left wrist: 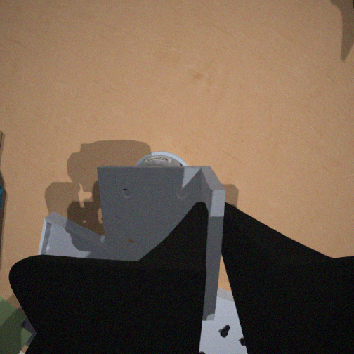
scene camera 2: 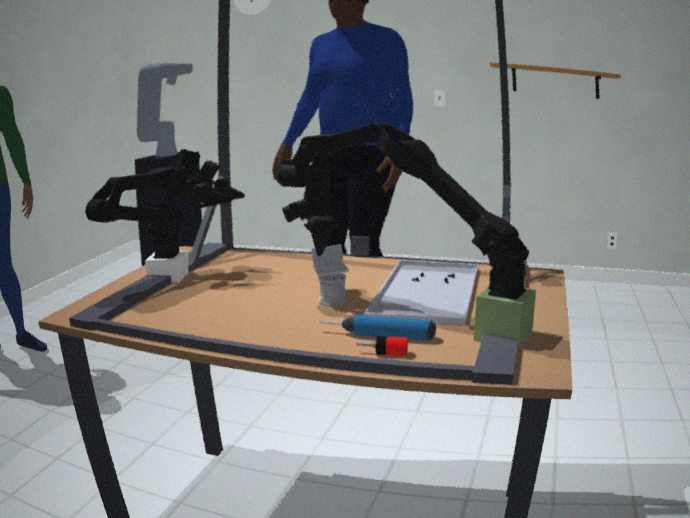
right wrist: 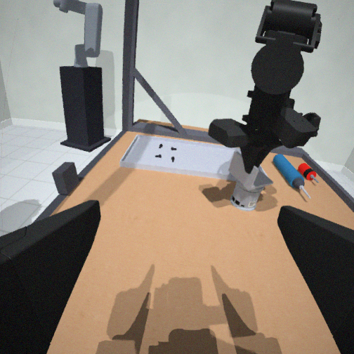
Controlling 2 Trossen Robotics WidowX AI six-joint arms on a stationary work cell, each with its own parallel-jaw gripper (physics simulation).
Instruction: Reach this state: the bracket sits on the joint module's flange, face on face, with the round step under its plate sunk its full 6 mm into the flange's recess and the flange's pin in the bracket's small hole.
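Places are measured from the left arm's base along level axes (x ahead, y left, z up), in metres.
Where they show: left gripper, fingertip midpoint: (scene camera 2: 319, 255); right gripper, fingertip midpoint: (scene camera 2: 238, 197); left arm's base, link origin: (scene camera 2: 507, 292); right arm's base, link origin: (scene camera 2: 166, 255).
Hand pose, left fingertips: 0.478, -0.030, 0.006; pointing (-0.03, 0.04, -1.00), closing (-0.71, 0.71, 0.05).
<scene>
Things, the pixels of their top centre, and the offset from my left fingertips, as dx, dy, dz. "spot": a spot on its surface instead.
- joint module, top centre: (scene camera 2: 332, 274) -0.044, +0.013, -0.037
- blue driver, surface spot: (scene camera 2: 392, 327) spot: -0.281, +0.152, -0.072
- red-and-black screwdriver, top centre: (scene camera 2: 381, 337) -0.294, +0.217, -0.066
The grey L-shaped bracket (scene camera 2: 329, 259) (left wrist: 150, 200) (right wrist: 240, 164) is over the joint module (scene camera 2: 332, 291) (left wrist: 162, 157) (right wrist: 244, 198), a pale upright cylinder on the table. My left gripper (scene camera 2: 322, 252) (left wrist: 209, 210) (right wrist: 249, 172) points down and is shut on the bracket's upright wall. The plate is on or just above the module's top and looks slightly tilted in the right wrist view. The flange recess, pin and step are hidden, so seating cannot be told. One small plate hole shows brown in the left wrist view. My right gripper (scene camera 2: 238, 195) (right wrist: 192, 212) is open and empty, raised at the left.
A shallow pale tray (scene camera 2: 384, 311) (right wrist: 142, 166) with several small black screws lies beside the module. A blue driver (scene camera 2: 392, 327) (right wrist: 288, 170) and a red-and-black screwdriver (scene camera 2: 396, 346) (right wrist: 307, 171) lie nearer the front edge in scene camera 2. A dark frame rail (scene camera 2: 278, 352) borders the table.
</scene>
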